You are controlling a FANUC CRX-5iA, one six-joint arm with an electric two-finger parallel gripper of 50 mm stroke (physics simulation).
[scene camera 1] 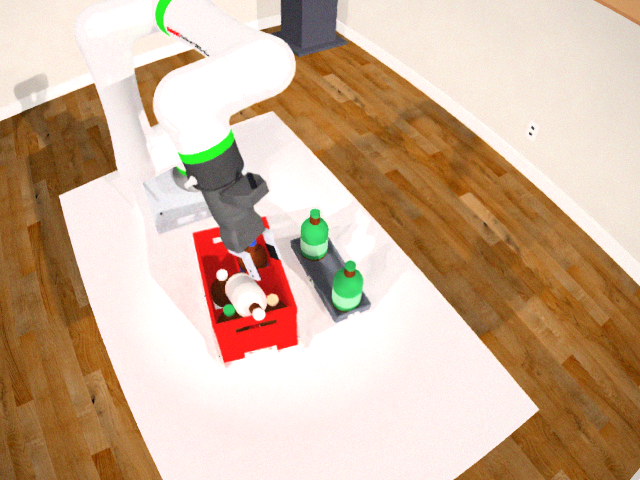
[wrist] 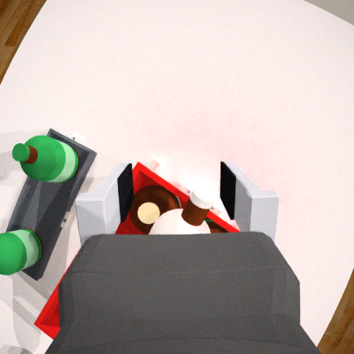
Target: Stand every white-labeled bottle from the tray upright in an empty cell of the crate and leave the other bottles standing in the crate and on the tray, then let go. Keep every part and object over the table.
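Places are measured from the arm's base along level axes (x right, y back, z down), in centimetres.
Pixels of known places: gripper, fingertip midpoint: (scene camera 1: 266,267).
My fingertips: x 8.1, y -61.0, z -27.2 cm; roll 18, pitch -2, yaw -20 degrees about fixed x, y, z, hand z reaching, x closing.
Note:
For each thing: its top centre in the pictures, then the offset to it from my fingertips. "spot": a spot on its surface instead.
- red crate, middle of its top: (scene camera 1: 240,267) dx -0.5, dy +14.5, dz +17.1 cm
- far end, surface spot: (scene camera 1: 314,238) spot: dx -23.1, dy +18.0, dz +24.7 cm
- dark tray, surface spot: (scene camera 1: 330,271) spot: dx -24.9, dy +12.6, dz +34.1 cm
- green cap, middle of its top: (scene camera 1: 229,309) dx +6.7, dy +6.9, dz +18.3 cm
- cream cap, middle of its top: (scene camera 1: 272,298) dx -2.7, dy +4.2, dz +18.3 cm
- brown bottle, middle of its top: (scene camera 1: 250,239) dx -6.9, dy +21.5, dz +18.3 cm
A white bottle with a brown neck and white cap (scene camera 1: 245,294) (wrist: 180,223) leans in the red crate (scene camera 1: 258,338) (wrist: 52,310), its neck tipped toward the crate's near end wall. My gripper (scene camera 1: 264,262) (wrist: 176,180) is open and empty, above the crate behind this bottle in the scene view. Two green bottles with pale green labels, one at the near end (scene camera 1: 347,289) (wrist: 49,159) and one at the far end (scene camera 1: 314,238) (wrist: 17,251), stand upright on the dark tray (scene camera 1: 330,271) (wrist: 47,200). The white bottle's base is hidden.
Around the white bottle in the crate are a white cap (scene camera 1: 221,274), a green cap (scene camera 1: 229,310) and a cream cap (scene camera 1: 272,299) (wrist: 149,213). A brown bottle (scene camera 1: 256,256) with a blue cap stands beside the fingers. The gripper hides part of the crate.

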